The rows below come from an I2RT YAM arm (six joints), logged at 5 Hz.
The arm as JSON. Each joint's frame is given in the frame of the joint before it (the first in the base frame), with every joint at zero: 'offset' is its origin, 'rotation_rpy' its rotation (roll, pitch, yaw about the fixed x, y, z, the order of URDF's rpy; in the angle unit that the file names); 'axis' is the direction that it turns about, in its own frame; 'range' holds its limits. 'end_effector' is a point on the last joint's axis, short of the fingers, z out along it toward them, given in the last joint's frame.
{
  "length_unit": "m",
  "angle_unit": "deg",
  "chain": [
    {
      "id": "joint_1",
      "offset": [
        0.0,
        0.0,
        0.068
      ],
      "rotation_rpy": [
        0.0,
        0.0,
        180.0
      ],
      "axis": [
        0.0,
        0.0,
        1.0
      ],
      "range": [
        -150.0,
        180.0
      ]
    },
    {
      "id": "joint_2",
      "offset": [
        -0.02,
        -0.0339,
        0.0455
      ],
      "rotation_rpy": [
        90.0,
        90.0,
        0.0
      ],
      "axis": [
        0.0,
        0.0,
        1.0
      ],
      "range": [
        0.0,
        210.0
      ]
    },
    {
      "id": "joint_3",
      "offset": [
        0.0,
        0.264,
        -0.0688
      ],
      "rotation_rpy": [
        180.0,
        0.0,
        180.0
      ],
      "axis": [
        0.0,
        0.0,
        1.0
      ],
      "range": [
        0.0,
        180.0
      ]
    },
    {
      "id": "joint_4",
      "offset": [
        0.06,
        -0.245,
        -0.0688
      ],
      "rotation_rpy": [
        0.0,
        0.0,
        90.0
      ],
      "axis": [
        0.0,
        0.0,
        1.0
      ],
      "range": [
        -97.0,
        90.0
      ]
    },
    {
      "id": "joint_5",
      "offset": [
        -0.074,
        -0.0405,
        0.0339
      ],
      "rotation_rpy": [
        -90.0,
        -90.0,
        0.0
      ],
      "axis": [
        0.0,
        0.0,
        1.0
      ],
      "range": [
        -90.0,
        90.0
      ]
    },
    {
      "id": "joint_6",
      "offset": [
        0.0,
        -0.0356,
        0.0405
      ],
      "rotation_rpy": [
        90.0,
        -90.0,
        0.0
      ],
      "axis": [
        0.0,
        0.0,
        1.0
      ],
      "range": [
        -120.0,
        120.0
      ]
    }
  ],
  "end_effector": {
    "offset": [
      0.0,
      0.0,
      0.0
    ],
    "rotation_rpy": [
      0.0,
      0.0,
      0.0
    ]
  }
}
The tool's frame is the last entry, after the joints.
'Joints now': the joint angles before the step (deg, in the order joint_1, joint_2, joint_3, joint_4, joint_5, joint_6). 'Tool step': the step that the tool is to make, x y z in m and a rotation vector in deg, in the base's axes. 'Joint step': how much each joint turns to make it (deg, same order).
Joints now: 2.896, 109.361, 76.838, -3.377, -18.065, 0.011
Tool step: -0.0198, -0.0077, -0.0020, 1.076, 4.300, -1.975
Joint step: -0.922, -3.538, -3.871, -3.383, 0.063, 1.724
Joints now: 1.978, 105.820, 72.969, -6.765, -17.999, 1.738
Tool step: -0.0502, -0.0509, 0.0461, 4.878, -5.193, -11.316
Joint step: -7.765, -14.354, -8.328, 1.011, -0.092, 6.488
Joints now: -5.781, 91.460, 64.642, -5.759, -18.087, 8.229
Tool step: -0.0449, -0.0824, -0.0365, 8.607, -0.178, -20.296
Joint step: -14.860, -3.715, -12.951, 10.700, 0.221, 10.515
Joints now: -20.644, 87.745, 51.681, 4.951, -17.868, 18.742
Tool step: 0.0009, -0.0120, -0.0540, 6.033, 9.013, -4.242
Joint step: -1.772, 7.626, -2.197, 0.271, 0.654, 3.475
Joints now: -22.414, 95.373, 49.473, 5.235, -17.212, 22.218
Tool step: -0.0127, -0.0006, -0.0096, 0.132, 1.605, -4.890
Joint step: -0.566, -1.180, -3.477, 1.445, 3.586, 2.558
